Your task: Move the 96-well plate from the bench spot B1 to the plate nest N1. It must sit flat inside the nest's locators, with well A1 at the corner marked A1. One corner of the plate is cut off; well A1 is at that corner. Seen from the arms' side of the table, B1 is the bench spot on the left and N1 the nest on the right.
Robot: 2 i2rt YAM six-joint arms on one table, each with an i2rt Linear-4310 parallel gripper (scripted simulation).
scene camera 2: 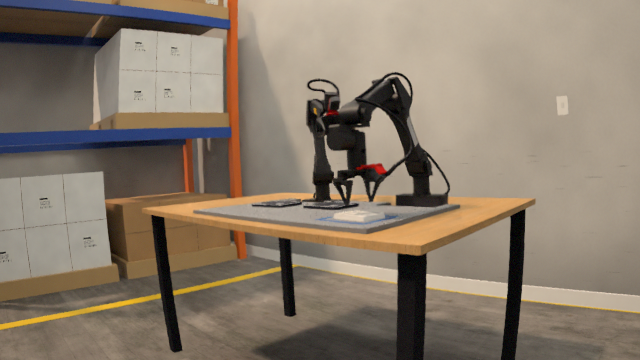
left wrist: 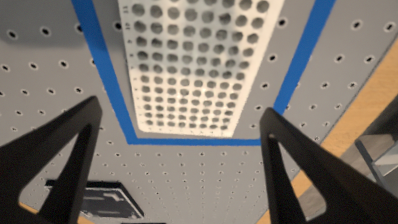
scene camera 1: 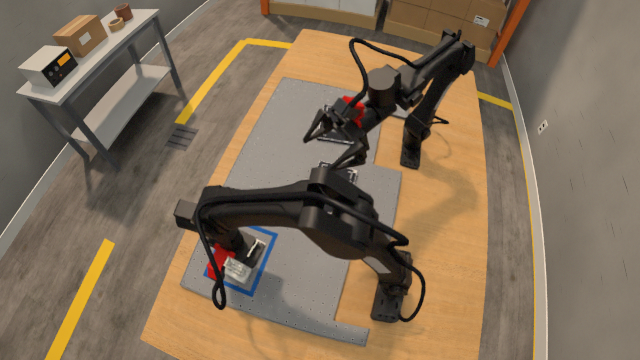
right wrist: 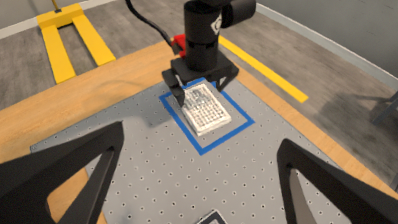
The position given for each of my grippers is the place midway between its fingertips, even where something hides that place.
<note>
In view: my left gripper (scene camera 2: pixel 359 203), my right gripper (scene camera 1: pixel 315 155) and a white 96-well plate (left wrist: pixel 202 95).
The white 96-well plate is seen too in the right wrist view (right wrist: pixel 203 111). My left gripper shows as well in the left wrist view (left wrist: pixel 183 109) and in the right wrist view (right wrist: pixel 200 98). My right gripper shows as well in the right wrist view (right wrist: pixel 202 138).
</note>
